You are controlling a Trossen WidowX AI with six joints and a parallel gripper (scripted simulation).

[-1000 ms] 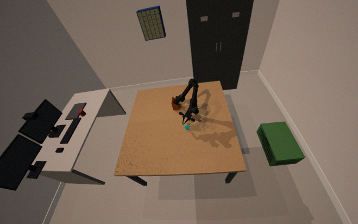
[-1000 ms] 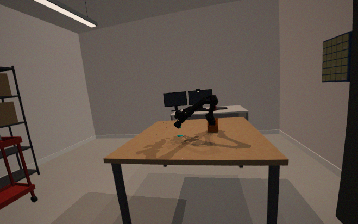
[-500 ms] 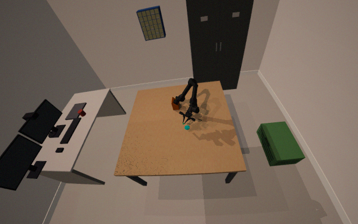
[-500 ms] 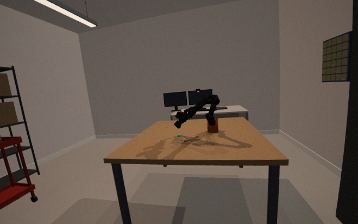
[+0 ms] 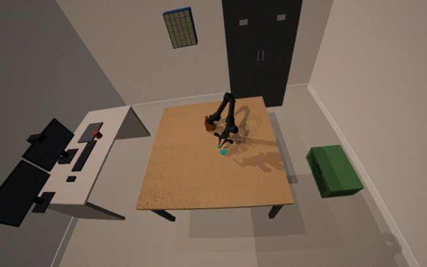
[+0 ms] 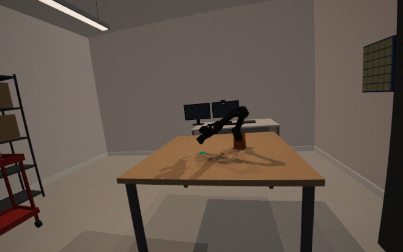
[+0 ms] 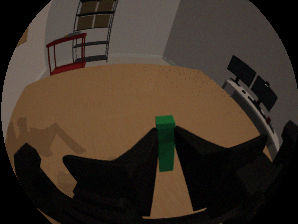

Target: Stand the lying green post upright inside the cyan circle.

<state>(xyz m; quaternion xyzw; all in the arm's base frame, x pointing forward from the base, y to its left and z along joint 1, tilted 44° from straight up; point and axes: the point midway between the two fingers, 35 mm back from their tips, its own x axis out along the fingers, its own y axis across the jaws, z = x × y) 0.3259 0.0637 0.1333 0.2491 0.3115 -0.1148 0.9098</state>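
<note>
Right now my gripper tip is 2 cm past the cyan circle, 2 cm to the right of it and 13 cm above it. Round my gripper tip: green post: 1 cm behind, 2 cm below.
</note>
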